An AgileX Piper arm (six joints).
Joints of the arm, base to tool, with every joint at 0 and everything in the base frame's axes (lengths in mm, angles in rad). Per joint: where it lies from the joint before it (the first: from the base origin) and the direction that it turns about. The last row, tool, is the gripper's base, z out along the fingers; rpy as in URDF.
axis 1: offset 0 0 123 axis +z
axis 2: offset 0 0 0 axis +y
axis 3: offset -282.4 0 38.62 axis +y
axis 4: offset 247.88 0 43.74 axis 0.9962 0 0.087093
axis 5: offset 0 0 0 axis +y
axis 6: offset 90.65 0 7.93 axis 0.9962 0 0.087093
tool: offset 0 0 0 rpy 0 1.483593 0
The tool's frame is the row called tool.
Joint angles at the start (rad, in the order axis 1, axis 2, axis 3, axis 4, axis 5, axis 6):
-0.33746, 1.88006, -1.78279, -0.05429, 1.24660, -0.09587
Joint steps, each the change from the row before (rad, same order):
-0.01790, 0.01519, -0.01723, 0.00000, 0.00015, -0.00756
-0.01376, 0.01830, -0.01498, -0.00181, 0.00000, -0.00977
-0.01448, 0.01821, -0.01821, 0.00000, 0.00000, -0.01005
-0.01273, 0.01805, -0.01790, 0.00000, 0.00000, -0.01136
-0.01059, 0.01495, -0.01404, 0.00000, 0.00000, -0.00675
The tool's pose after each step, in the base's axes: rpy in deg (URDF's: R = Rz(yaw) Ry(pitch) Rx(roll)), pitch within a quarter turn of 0, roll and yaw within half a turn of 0; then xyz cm. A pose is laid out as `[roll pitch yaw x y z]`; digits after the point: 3 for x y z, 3 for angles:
[-174.822 17.641 166.890 37.885 -14.559 31.196]
[-174.564 17.387 166.712 38.088 -15.253 30.869]
[-174.385 17.332 166.483 38.289 -15.975 30.625]
[-174.185 17.259 166.431 38.497 -16.634 30.372]
[-174.074 17.168 166.225 38.652 -17.185 30.134]

